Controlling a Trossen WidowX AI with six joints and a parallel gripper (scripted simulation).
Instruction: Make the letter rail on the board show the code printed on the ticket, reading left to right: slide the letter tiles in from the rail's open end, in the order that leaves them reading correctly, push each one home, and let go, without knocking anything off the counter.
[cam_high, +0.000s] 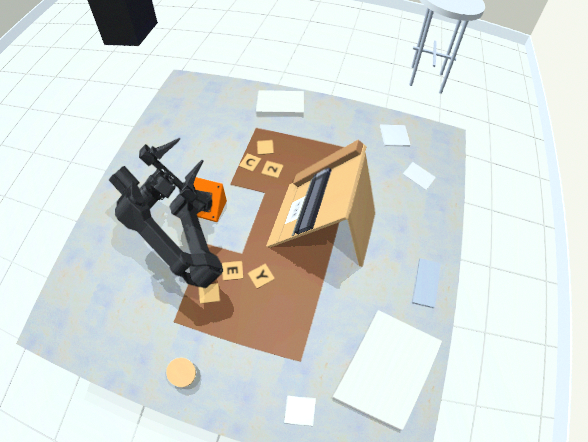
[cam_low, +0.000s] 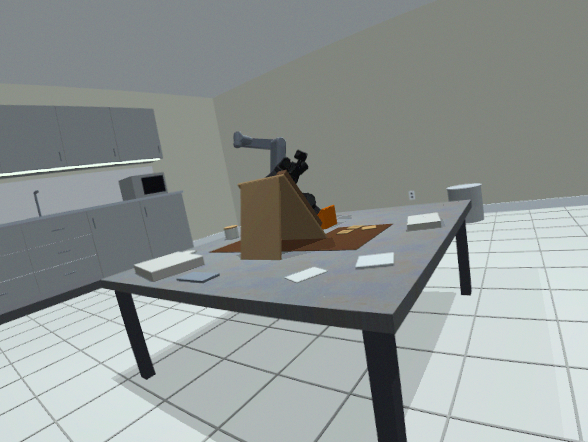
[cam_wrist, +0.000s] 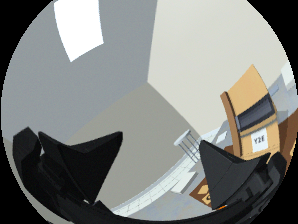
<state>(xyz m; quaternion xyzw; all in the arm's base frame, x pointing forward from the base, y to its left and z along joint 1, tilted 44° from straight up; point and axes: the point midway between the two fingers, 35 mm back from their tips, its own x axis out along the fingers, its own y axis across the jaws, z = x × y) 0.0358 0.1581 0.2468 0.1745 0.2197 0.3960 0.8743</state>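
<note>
My gripper tip is now 27 cm above the white ticket, 26 cm short of it and 4 cm to the right of it. From my gripper tip the other things lie so: grey card: 70 cm ahead, 35 cm below, 7 cm to the right; white box: 62 cm ahead, 36 cm to the right, 34 cm below; brown mat: 36 cm below, 16 cm ahead, 2 cm to the left.
</note>
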